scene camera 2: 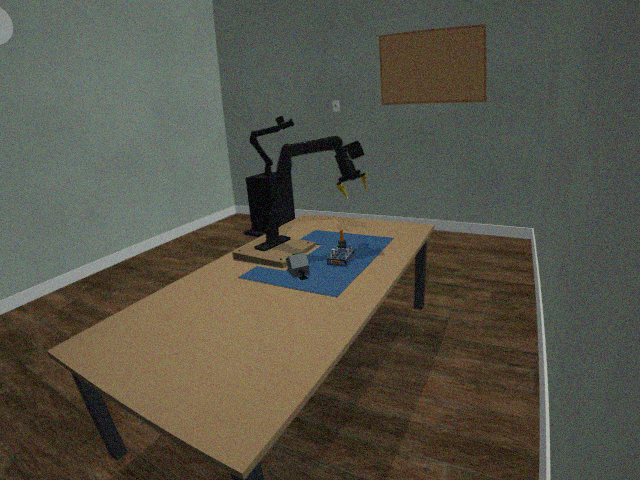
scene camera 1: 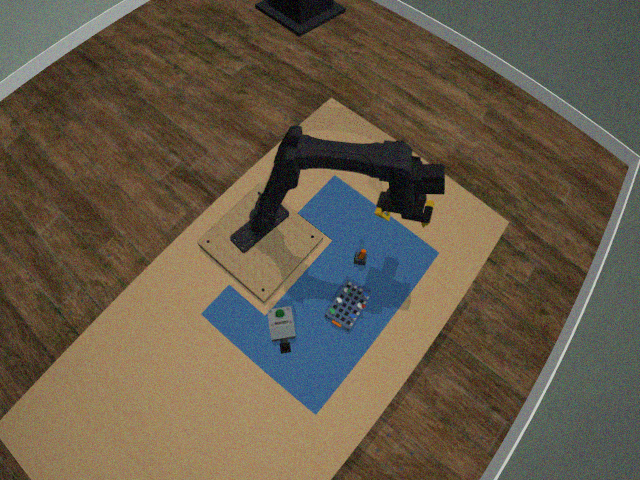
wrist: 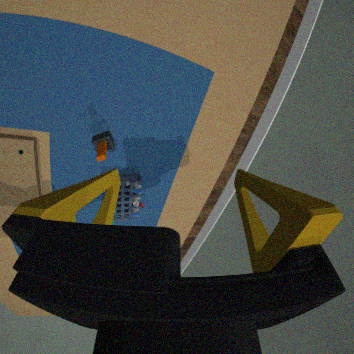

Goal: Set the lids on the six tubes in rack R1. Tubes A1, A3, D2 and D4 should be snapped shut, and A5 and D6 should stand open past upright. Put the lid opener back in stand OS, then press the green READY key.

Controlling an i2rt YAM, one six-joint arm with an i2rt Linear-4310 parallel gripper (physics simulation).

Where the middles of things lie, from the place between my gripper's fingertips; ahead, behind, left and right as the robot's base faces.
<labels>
The grey box with green button (scene camera 1: 281, 324) is 60 mm behind my hand, 400 mm to the right of it and 200 mm below it.
</labels>
